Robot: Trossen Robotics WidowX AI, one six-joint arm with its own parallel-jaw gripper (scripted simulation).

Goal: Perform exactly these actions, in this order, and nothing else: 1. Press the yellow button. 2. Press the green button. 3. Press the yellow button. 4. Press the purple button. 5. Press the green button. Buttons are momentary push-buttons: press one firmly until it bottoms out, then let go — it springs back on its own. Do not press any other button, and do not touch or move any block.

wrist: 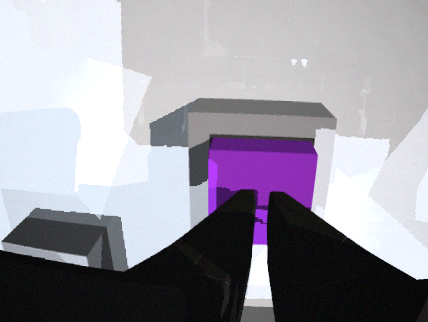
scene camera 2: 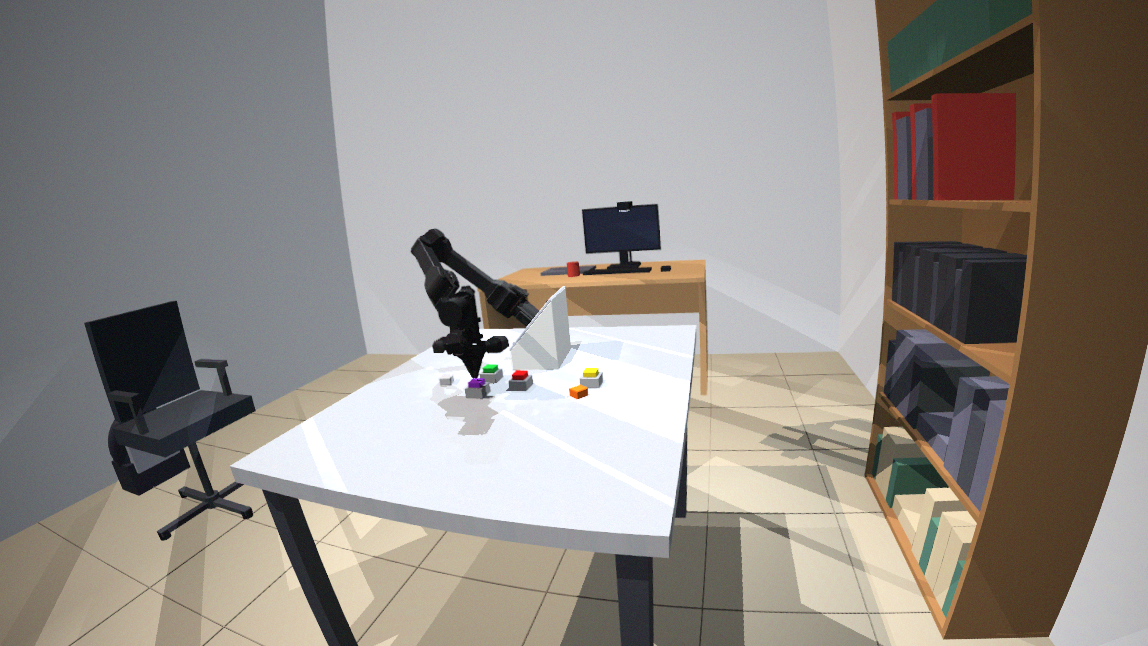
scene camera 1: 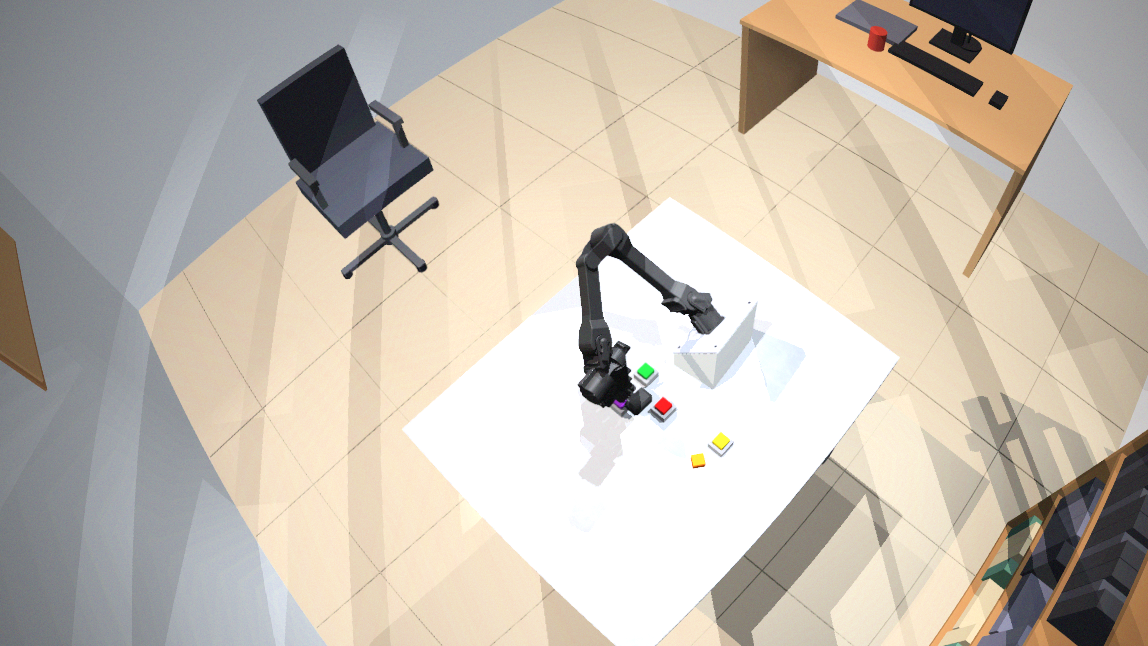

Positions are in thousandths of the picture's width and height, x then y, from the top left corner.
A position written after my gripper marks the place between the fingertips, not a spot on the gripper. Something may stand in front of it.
my gripper: wrist 609, 641; scene camera 2 414, 586; scene camera 1 540, 617
